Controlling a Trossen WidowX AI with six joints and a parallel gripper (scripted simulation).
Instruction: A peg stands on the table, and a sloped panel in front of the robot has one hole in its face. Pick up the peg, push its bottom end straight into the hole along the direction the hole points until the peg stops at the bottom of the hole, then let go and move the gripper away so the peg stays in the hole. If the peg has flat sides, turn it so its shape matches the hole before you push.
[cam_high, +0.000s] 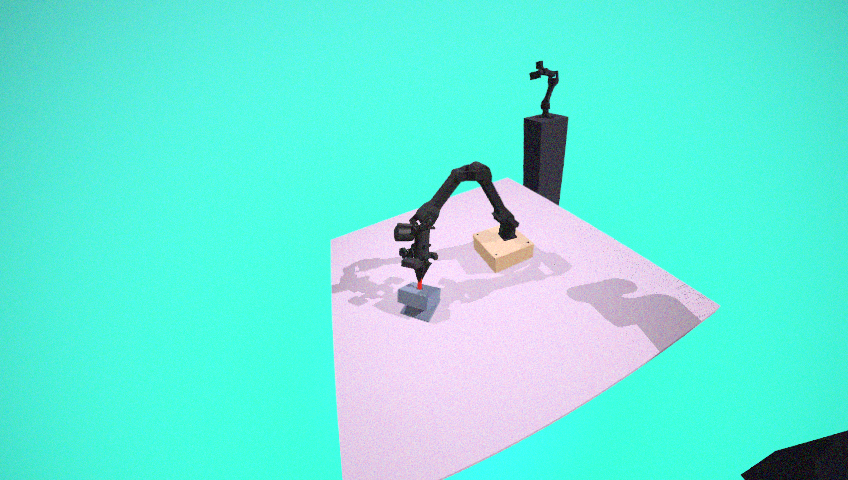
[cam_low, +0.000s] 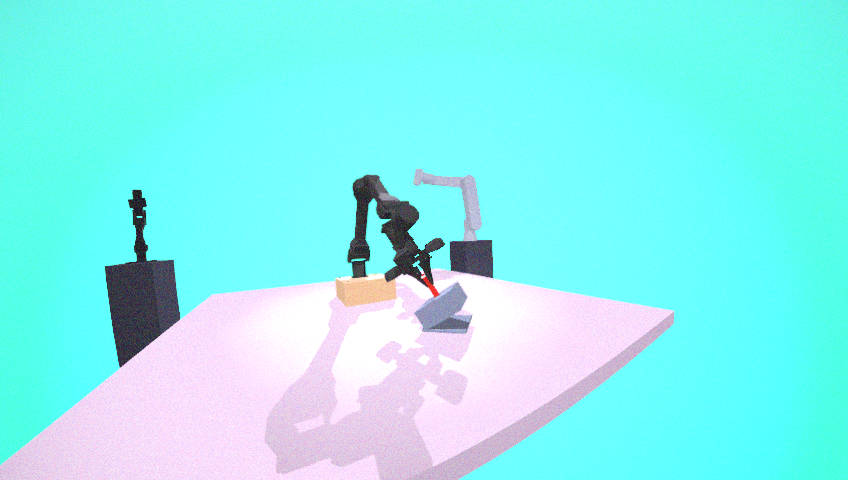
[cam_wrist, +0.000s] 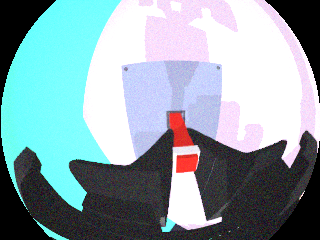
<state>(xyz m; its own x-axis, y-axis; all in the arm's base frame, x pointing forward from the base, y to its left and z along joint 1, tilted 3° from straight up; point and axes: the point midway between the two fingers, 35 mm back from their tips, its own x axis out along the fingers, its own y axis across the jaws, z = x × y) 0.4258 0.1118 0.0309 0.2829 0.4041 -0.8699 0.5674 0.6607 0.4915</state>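
Right now the sloped panel is 20 mm ahead of my gripper tip, 20 mm to the left of it and 50 mm below it. The rest, counted from my gripper tip: red peg 10 mm behind, 10 mm to the right, 10 mm above.
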